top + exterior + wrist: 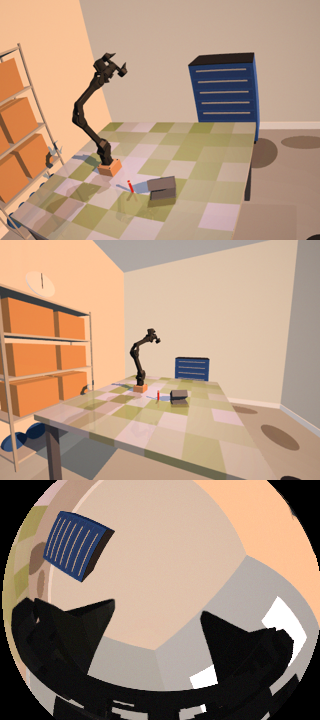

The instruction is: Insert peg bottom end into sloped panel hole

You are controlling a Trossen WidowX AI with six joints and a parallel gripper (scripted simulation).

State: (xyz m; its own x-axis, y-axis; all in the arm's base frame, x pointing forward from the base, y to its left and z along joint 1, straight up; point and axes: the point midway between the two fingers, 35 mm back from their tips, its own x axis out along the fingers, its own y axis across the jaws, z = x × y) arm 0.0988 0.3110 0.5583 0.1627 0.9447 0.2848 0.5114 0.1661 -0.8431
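Right now the red peg is 57 cm below my gripper tip, 53 cm to the right of it and 13 cm ahead of it. From my gripper tip the other things lie so: grey sloped panel (58 cm below, 50 cm to the right, 31 cm ahead).
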